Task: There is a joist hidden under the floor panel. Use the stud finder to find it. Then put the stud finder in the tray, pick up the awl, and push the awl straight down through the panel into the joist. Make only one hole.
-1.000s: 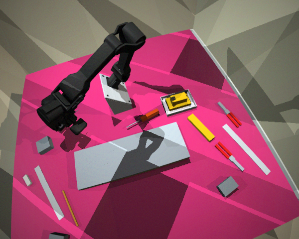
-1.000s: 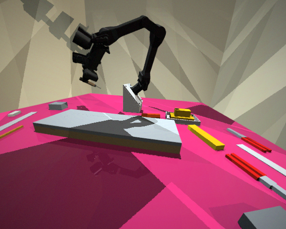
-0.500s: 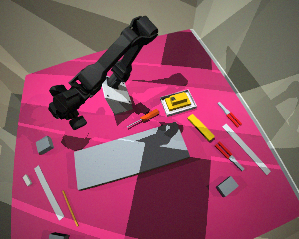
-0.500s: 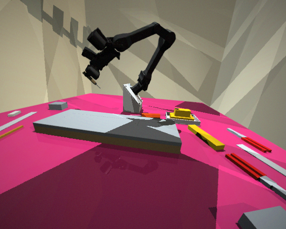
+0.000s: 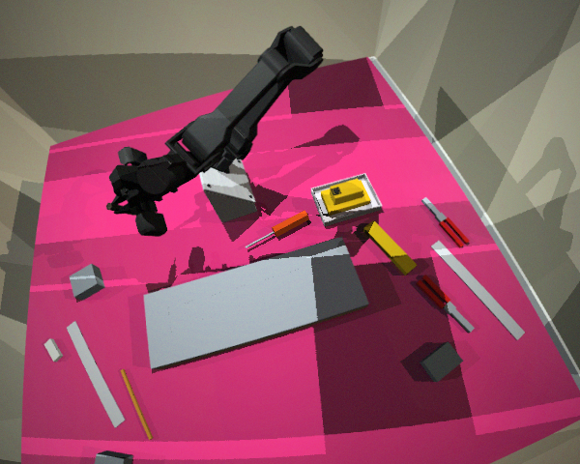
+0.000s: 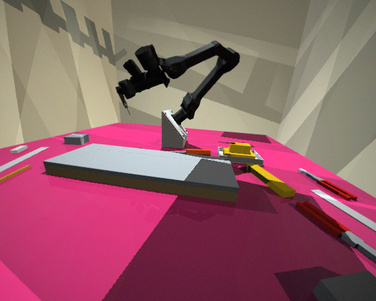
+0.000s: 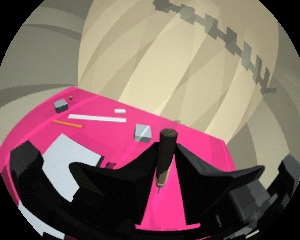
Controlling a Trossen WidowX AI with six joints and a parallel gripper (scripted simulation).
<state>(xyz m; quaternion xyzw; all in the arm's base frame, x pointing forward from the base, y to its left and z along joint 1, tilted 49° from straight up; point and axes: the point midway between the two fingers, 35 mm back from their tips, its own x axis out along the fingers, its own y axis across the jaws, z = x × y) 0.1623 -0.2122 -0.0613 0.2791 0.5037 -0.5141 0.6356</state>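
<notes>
Right now the awl is 2 cm behind my gripper tip, 2 cm to the left of it and 5 cm below it. The rest, counted from my gripper tip: pencil 37 cm ahead, 11 cm to the right, 24 cm below; then yellow stud finder 51 cm to the left, 19 cm below; then white eraser 19 cm ahead, 33 cm to the right, 23 cm below.
</notes>
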